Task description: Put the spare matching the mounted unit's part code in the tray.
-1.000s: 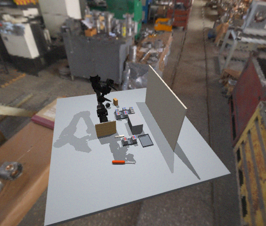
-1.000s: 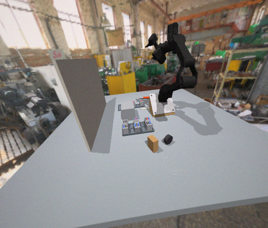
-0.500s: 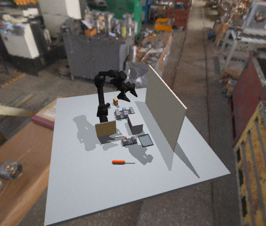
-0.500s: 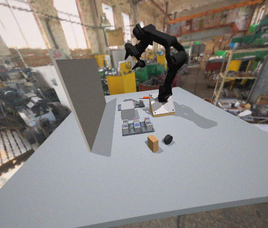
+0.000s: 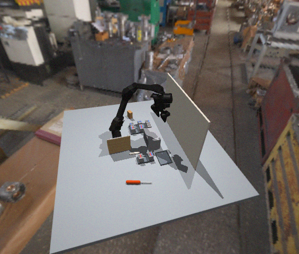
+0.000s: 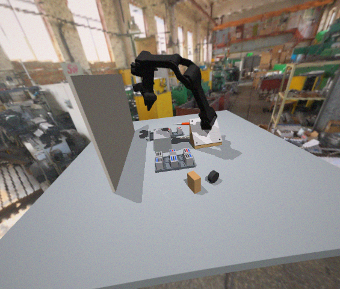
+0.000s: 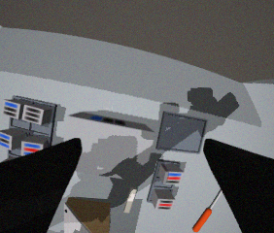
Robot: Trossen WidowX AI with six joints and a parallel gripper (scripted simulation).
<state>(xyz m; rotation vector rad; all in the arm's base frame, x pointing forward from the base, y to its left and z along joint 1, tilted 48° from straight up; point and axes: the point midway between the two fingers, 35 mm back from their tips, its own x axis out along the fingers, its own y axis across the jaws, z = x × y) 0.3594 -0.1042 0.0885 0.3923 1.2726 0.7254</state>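
The grey spare is 250 mm to the left of my gripper tip, 220 mm below it and 50 mm behind it. The rest, counted from my gripper tip: dark tray 250 mm below, 160 mm to the right, 10 mm behind; tall wall panel 170 mm ahead, 40 mm to the left, 30 mm below; grey mounted unit 210 mm below, 70 mm behind, 30 mm to the left.
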